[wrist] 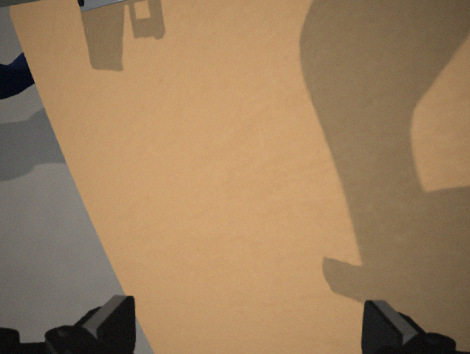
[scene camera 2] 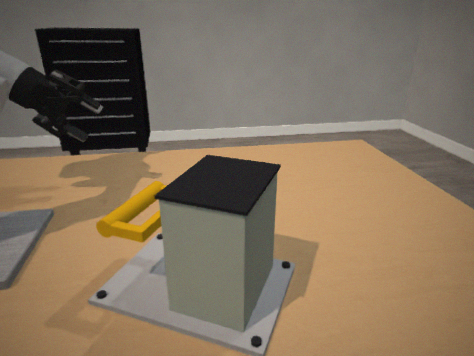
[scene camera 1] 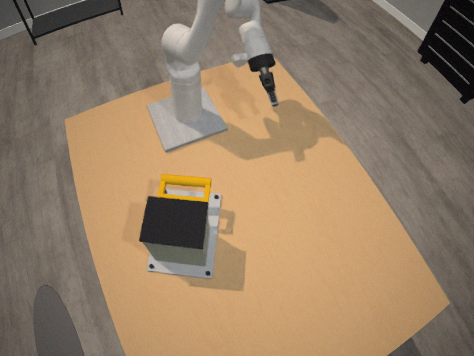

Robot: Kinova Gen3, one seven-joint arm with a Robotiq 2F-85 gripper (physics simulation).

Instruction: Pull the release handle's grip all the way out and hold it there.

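Observation:
The release handle's yellow grip (scene camera 1: pixel 186 180) (scene camera 2: pixel 131 207) is a U-shaped bar that sticks out of the box on the side facing the robot's base, above the plate. The box is grey-green (scene camera 1: pixel 180 253) (scene camera 2: pixel 205 260) with a black lid (scene camera 1: pixel 175 222) (scene camera 2: pixel 220 182). It stands on a light grey plate (scene camera 1: pixel 180 270) (scene camera 2: pixel 130 296) with dark bolts at its corners. My gripper (scene camera 1: pixel 274 104) (scene camera 2: pixel 92 123) (wrist: pixel 248 325) is open and empty, in the air above the table, well apart from the grip. The grip does not show in the wrist view; its shadow does, near the top left.
The orange table top (scene camera 1: pixel 300 240) (wrist: pixel 225 150) carries the robot's grey base plate (scene camera 1: pixel 172 137) (scene camera 2: pixel 25 245) behind the box. Off the table stand a black drawer cabinet (scene camera 1: pixel 457 55) (scene camera 2: pixel 95 52) and a black rack (scene camera 1: pixel 75 17). A grey round shape (scene camera 1: pixel 56 325) is at the lower left.

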